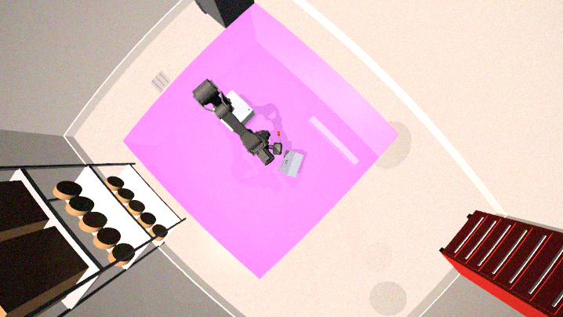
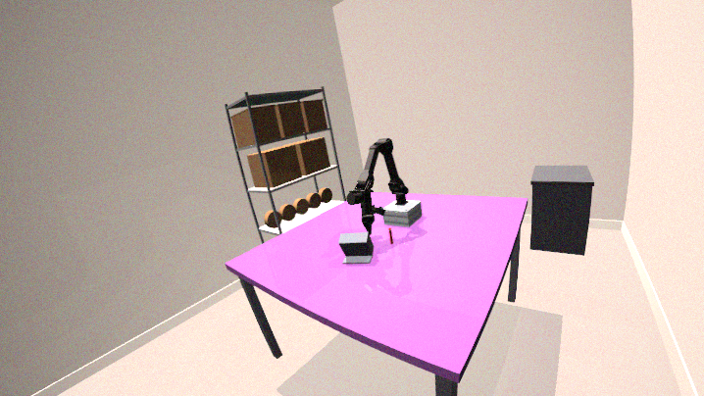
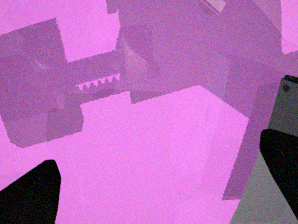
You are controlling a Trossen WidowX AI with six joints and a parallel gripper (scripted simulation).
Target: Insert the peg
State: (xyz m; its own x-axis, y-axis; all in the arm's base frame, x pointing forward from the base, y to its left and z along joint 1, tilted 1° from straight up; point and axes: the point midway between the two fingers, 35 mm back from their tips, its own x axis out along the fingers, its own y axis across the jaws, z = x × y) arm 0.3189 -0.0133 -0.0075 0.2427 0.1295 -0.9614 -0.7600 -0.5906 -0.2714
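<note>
My gripper tip is 11 cm to the right of the red round peg, 2 cm past it and 1 cm below it. From my gripper tip the other things lie so: grey sloped panel (14 cm ahead, 2 cm to the left, 1 cm above).
</note>
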